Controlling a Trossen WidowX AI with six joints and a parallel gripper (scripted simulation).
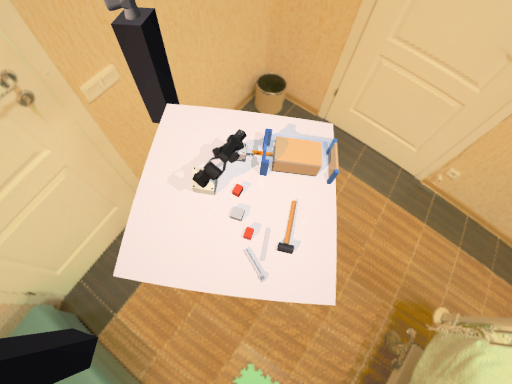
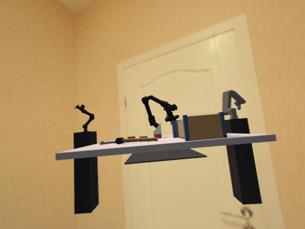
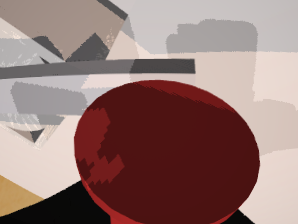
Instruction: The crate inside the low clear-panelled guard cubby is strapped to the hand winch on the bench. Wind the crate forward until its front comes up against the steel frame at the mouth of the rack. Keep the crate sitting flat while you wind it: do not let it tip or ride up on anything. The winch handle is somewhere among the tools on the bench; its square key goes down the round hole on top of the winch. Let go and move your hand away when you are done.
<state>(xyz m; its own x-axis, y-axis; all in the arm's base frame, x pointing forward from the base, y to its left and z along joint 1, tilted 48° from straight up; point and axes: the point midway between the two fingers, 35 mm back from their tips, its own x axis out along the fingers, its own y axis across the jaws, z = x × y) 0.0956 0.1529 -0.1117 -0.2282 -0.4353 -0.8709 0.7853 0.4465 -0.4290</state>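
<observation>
Right now the winch handle is 30 mm ahead of my gripper tip, 20 mm to the left of it and 30 mm below it. The rest, counted from my gripper tip: red knob: 10 mm ahead, 10 mm to the right; then blue frame: 230 mm ahead, 80 mm to the left, 30 mm below; then white winch: 60 mm ahead, 60 mm to the left, 100 mm below.
</observation>
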